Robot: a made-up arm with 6 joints. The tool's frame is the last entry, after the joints.
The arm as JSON. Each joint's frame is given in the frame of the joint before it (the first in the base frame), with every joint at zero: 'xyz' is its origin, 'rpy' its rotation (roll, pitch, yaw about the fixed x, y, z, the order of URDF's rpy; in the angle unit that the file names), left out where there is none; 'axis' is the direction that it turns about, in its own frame. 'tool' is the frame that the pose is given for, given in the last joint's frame.
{
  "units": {
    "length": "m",
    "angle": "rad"
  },
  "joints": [
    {
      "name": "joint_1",
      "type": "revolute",
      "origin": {
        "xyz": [
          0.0,
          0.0,
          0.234
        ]
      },
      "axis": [
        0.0,
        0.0,
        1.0
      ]
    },
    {
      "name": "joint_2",
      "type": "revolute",
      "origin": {
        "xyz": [
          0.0,
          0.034,
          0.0
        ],
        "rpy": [
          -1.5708,
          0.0,
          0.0
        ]
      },
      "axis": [
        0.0,
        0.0,
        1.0
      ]
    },
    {
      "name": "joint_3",
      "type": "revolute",
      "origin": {
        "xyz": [
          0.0,
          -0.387,
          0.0
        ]
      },
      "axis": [
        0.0,
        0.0,
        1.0
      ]
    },
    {
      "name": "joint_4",
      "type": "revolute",
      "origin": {
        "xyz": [
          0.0,
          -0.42,
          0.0
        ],
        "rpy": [
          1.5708,
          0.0,
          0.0
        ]
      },
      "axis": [
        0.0,
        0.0,
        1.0
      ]
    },
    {
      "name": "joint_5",
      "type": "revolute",
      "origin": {
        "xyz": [
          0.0,
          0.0,
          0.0
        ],
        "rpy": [
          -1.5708,
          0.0,
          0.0
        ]
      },
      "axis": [
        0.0,
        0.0,
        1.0
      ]
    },
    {
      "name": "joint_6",
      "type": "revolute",
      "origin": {
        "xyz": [
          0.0,
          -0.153,
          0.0
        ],
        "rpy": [
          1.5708,
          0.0,
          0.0
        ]
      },
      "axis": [
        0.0,
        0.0,
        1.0
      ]
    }
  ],
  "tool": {
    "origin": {
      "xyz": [
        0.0,
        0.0,
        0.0
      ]
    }
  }
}
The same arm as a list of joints. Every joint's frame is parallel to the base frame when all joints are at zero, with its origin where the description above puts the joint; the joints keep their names.
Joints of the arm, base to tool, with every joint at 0 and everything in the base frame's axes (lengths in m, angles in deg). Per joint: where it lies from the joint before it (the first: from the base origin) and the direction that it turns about. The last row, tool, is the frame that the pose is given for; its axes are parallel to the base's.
joint_1: axis 0 0 1 xyz 0.0000 0.0000 0.2340
joint_2: axis 0 1 0 xyz 0.0000 0.0340 0.0000
joint_3: axis 0 1 0 xyz 0.0000 0.0000 0.3870
joint_4: axis 0 0 1 xyz 0.0000 0.0000 0.4200
joint_5: axis 0 1 0 xyz 0.0000 0.0000 0.0000
joint_6: axis 0 0 1 xyz 0.0000 0.0000 0.1530
tool: xyz 0.0000 0.0000 0.0000

